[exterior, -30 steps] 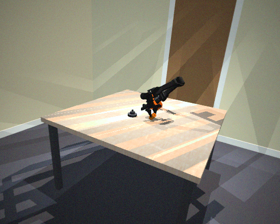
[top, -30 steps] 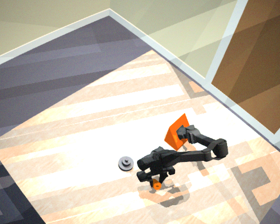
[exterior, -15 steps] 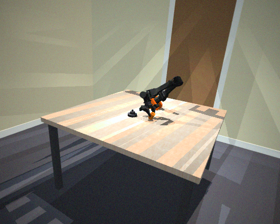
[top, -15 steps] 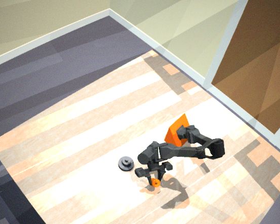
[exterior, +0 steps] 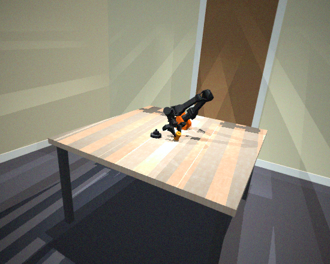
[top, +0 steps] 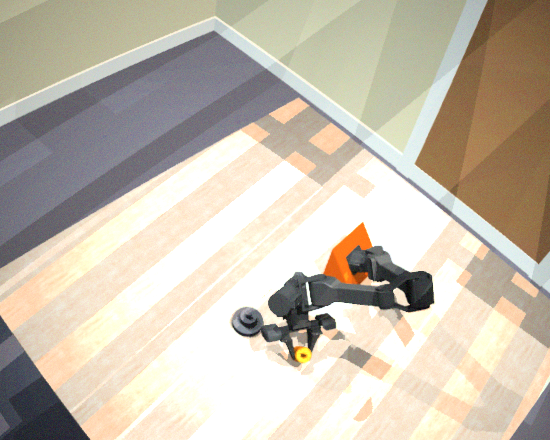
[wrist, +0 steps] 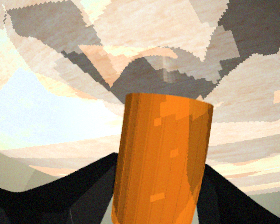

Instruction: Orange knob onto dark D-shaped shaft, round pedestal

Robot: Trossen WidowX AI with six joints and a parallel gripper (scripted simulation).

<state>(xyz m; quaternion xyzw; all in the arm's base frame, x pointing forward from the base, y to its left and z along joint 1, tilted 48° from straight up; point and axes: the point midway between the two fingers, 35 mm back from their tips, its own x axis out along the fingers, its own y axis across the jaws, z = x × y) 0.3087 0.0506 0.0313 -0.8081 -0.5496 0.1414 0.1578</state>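
Now: the orange knob 10 mm to the right of my gripper tip. The rest, counted from my gripper tip: dark round pedestal 180 mm to the right, 10 mm below, 10 mm ahead.
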